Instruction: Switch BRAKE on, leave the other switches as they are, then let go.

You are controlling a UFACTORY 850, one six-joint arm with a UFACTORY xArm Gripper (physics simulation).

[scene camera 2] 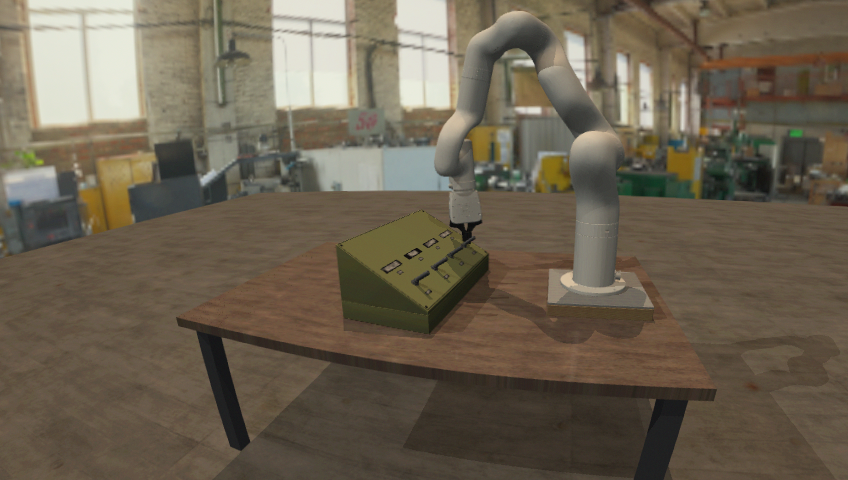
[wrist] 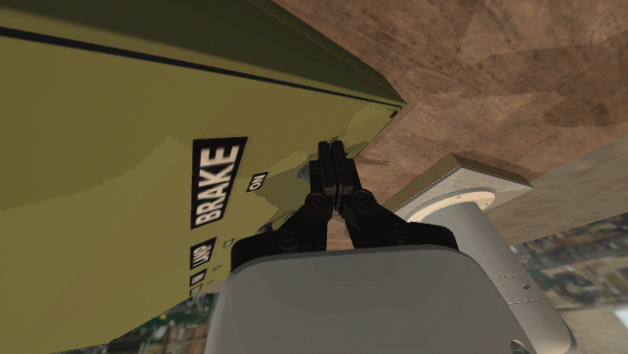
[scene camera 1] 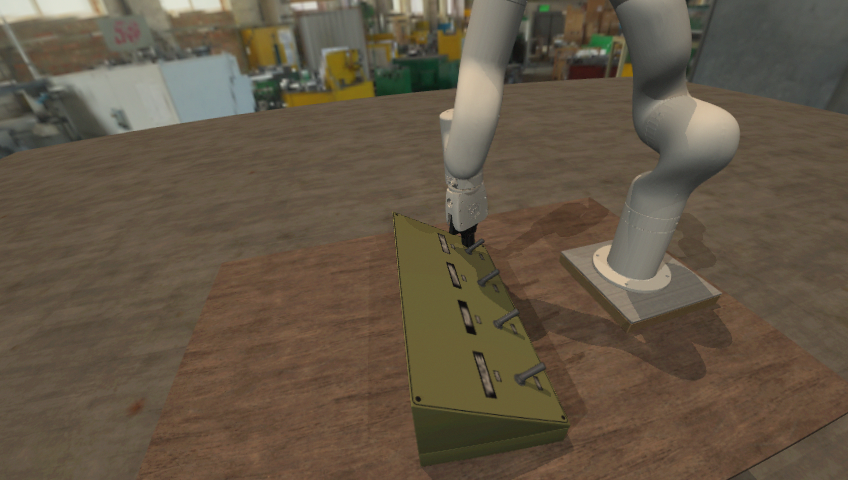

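Observation:
The olive switch panel [scene camera 1: 431, 333] [scene camera 2: 380, 237] [wrist: 100, 150] has a row of grey levers. The BRAKE label [wrist: 218, 182] and its ON mark [wrist: 257, 182] show in the wrist view. The BRAKE lever [scene camera 1: 476, 245] is at the far end and leans to the OFF side, like the others. In the wrist view its base [wrist: 303, 172] shows and the fingers hide the rest. My gripper [scene camera 1: 468, 244] [scene camera 2: 466, 240] [wrist: 328, 156] is shut and empty, its fingertips low beside the BRAKE lever; contact cannot be told.
The LAMP lever [scene camera 1: 489, 277] is nearest the BRAKE lever. Another lever [scene camera 1: 507, 318] and the near-end lever [scene camera 1: 530, 374] [scene camera 2: 420, 277] follow along the row. The arm's base plate [scene camera 1: 660, 312] [scene camera 2: 630, 297] stands beside the panel on the wooden table [scene camera 1: 267, 356] [scene camera 2: 267, 309].

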